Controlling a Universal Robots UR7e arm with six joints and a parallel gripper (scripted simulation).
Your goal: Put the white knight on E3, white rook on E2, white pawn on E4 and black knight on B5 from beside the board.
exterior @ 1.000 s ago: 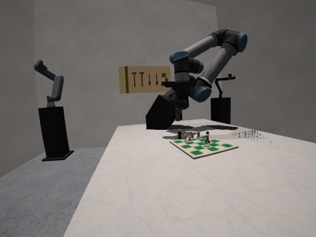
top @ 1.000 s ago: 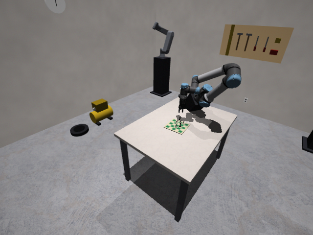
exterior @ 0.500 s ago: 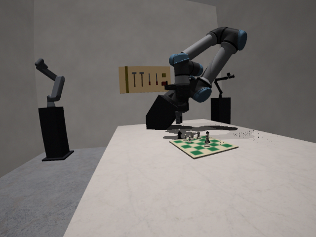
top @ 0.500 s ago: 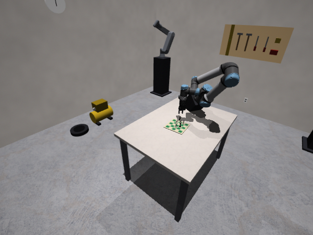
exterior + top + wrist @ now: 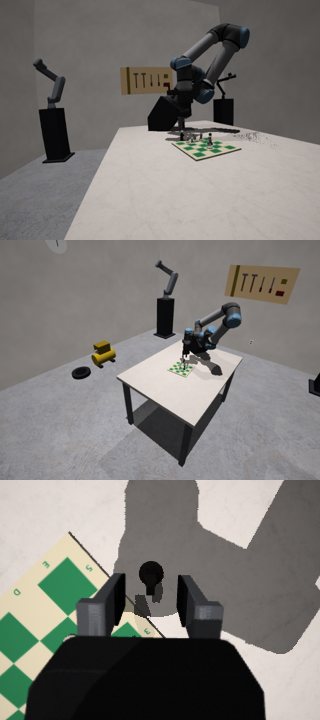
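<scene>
Now: the cream chessboard 14 cm ahead of my hand, 8 cm below it and 5 cm to the left of it.
</scene>
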